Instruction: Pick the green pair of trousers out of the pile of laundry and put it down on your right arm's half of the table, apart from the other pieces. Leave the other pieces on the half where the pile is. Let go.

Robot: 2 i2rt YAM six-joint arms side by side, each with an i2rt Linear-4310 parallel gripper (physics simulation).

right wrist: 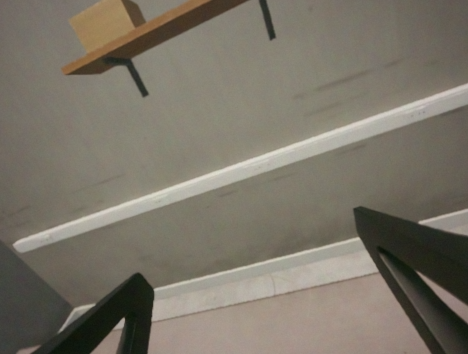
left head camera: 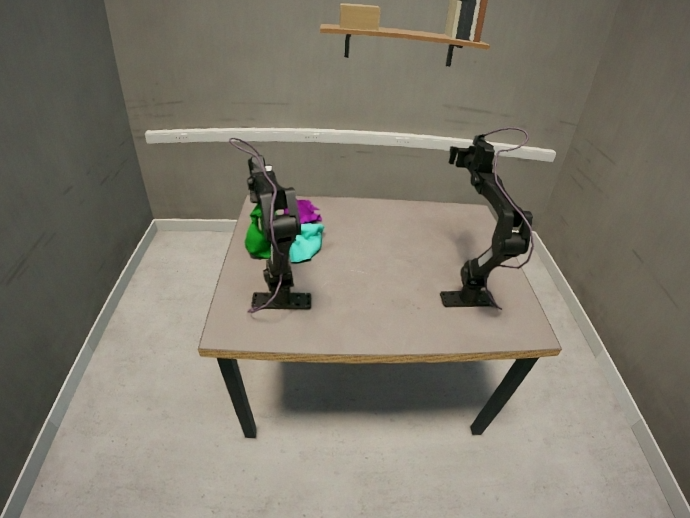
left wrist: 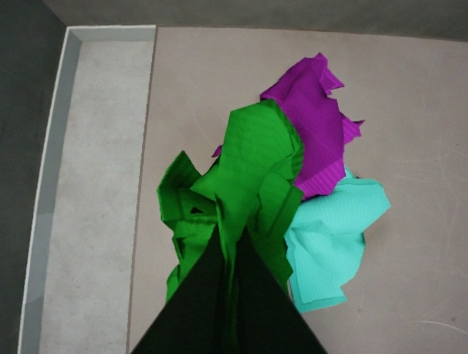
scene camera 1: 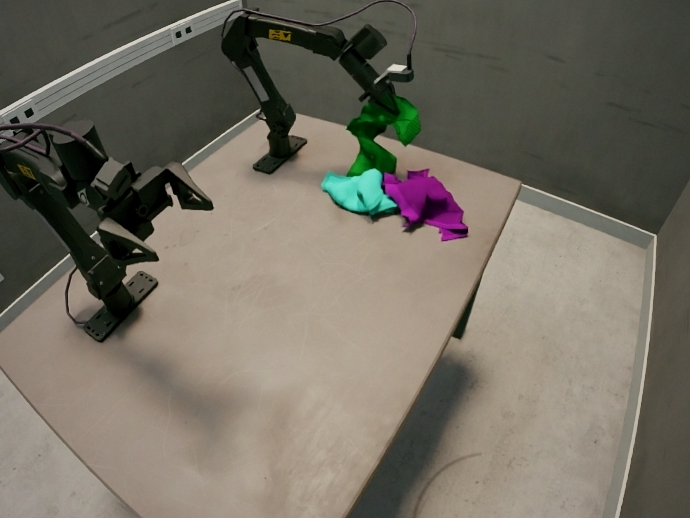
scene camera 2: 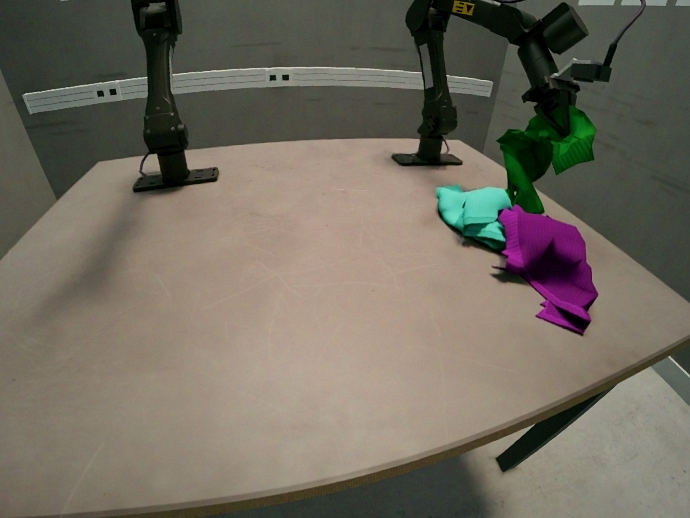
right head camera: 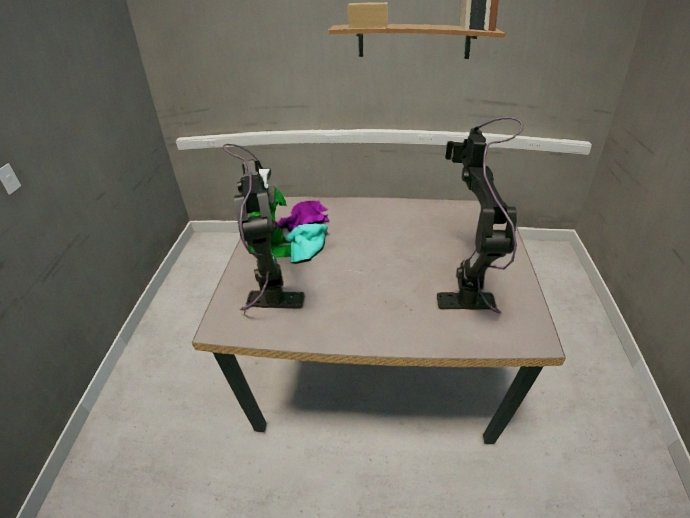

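My left gripper (scene camera 1: 395, 110) (scene camera 2: 564, 131) (left wrist: 231, 214) is shut on the green trousers (left head camera: 255, 240) (scene camera 1: 374, 156) (scene camera 2: 519, 167) (left wrist: 255, 145), bunched and raised above the table. Their lower end hangs down behind the cyan piece in both scene views; whether it touches the table is hidden. The cyan piece (left head camera: 309, 243) (right head camera: 308, 240) (scene camera 1: 356, 192) (scene camera 2: 482, 209) (left wrist: 330, 245) and the purple piece (left head camera: 305, 211) (right head camera: 307, 214) (scene camera 1: 426, 200) (scene camera 2: 551, 250) (left wrist: 320, 130) lie crumpled against each other on the table. My right gripper (scene camera 1: 184, 231) (right wrist: 242, 253) is open and empty, raised high over its own half.
The table (left head camera: 384, 312) (scene camera 1: 289, 334) (scene camera 2: 278, 345) carries both arm bases. The pile lies near the table's left edge in the head views. A wall shelf (left head camera: 401, 34) (right head camera: 415, 28) with a box and books hangs above the white rail (left head camera: 345, 136) (right head camera: 345, 136).
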